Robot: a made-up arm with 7 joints. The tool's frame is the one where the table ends. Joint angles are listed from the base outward.
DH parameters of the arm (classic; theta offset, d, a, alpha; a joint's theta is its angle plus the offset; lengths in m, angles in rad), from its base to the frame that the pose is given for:
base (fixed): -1.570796 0.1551 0 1.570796
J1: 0.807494 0 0.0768 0
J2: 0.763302 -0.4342 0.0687 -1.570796
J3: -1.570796 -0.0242 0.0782 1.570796
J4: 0 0.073 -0.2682 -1.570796
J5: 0 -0.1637 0.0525 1.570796
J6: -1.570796 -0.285 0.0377 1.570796
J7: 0 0.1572 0.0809 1.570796
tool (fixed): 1.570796 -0.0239 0 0
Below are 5 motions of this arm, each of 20 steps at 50 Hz.
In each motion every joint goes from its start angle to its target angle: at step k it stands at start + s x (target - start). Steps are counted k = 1, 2, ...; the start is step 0. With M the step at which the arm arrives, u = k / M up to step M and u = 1 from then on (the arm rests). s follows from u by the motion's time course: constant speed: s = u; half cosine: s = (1 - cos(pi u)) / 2; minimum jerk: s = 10 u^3 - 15 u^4 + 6 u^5.
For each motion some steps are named. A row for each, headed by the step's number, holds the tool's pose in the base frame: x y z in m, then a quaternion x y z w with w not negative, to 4 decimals.
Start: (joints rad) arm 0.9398 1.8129 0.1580 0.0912 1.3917 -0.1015 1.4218
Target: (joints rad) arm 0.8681 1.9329 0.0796 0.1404 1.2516 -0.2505 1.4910
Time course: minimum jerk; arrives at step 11
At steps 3, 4, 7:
3: 0.7993 0.1893 0.4369 -0.3918 -0.3398 -0.5956 0.6134
4: 0.8020 0.1920 0.4287 -0.3910 -0.3344 -0.5860 0.6260
7: 0.8108 0.2020 0.3957 -0.3883 -0.3108 -0.5495 0.6713

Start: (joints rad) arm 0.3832 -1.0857 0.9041 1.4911 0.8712 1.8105 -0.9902
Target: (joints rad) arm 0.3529 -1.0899 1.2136 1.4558 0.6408 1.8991 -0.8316
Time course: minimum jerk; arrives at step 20
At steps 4, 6, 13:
4: 0.4643 -0.7014 0.3279 0.4250 -0.8061 0.2704 0.3104
6: 0.4832 -0.6938 0.3314 0.4432 -0.7911 0.2846 0.3109
13: 0.5829 -0.6388 0.3420 0.5446 -0.6973 0.3583 0.2981

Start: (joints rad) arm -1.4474 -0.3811 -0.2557 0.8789 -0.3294 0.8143 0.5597
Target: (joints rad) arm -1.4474 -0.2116 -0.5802 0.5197 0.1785 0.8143 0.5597
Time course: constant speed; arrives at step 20
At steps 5, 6, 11, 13, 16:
5: 0.2247 -0.1150 -0.3275 0.6602 0.2292 -0.7002 0.1461
6: 0.2333 -0.1193 -0.3327 0.6686 0.2273 -0.6926 0.1469
11: 0.2778 -0.1459 -0.3548 0.7085 0.2163 -0.6532 0.1568
13: 0.2960 -0.1591 -0.3616 0.7231 0.2112 -0.6370 0.1635
16: 0.3235 -0.1816 -0.3693 0.7434 0.2031 -0.6124 0.1763

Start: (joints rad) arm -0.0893 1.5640 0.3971 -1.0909 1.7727 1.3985 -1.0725
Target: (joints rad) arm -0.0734 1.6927 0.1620 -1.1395 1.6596 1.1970 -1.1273
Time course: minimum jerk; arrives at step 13
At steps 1, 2, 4, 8, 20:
1: 0.8959 -0.1703 -0.1870 0.7552 -0.3690 0.0246 0.5412
2: 0.8969 -0.1688 -0.1866 0.7555 -0.3686 0.0256 0.5410
4: 0.9023 -0.1599 -0.1849 0.7575 -0.3657 0.0310 0.5399
8: 0.9158 -0.1264 -0.1845 0.7653 -0.3512 0.0452 0.5375
20: 0.9189 -0.1086 -0.1883 0.7696 -0.3410 0.0489 0.5376

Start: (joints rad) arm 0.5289 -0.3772 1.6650 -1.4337 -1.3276 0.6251 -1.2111
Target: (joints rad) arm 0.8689 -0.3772 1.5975 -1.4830 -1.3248 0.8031 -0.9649
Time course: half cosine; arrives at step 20
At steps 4, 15, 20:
4: 0.4435 -0.1798 0.0850 -0.0042 0.3741 -0.0064 0.9273
15: 0.4232 -0.1873 0.1106 -0.0300 0.3948 -0.1078 0.9119
20: 0.4192 -0.1881 0.1159 -0.0349 0.3958 -0.1283 0.9087

